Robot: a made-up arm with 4 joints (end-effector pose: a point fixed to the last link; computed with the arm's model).
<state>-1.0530 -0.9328 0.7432 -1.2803</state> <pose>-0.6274 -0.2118 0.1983 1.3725 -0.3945 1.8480</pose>
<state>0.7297 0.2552 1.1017 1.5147</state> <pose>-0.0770 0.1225 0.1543 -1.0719 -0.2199 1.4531</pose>
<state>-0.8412 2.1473 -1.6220 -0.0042</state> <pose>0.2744 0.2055 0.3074 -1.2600 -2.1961 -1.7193</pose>
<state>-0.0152 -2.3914 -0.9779 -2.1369</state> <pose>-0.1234 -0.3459 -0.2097 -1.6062 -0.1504 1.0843</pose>
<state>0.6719 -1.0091 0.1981 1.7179</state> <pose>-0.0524 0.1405 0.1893 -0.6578 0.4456 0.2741</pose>
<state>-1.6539 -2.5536 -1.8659 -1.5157</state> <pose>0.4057 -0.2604 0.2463 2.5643 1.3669 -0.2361</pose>
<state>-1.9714 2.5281 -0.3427 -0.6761</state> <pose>0.4606 -0.0221 0.3614 -1.2382 -1.6566 -1.8418</pose>
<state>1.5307 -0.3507 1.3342 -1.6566</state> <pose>0.6450 -0.0346 0.3525 2.5012 1.7223 -0.3199</pose>
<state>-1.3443 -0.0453 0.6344 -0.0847</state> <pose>-0.3413 0.4686 -0.1277 -0.3193 -1.2817 0.6182</pose>
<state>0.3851 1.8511 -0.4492 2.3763</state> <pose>-0.1191 0.2240 0.3713 2.0760 0.0956 0.1240</pose>
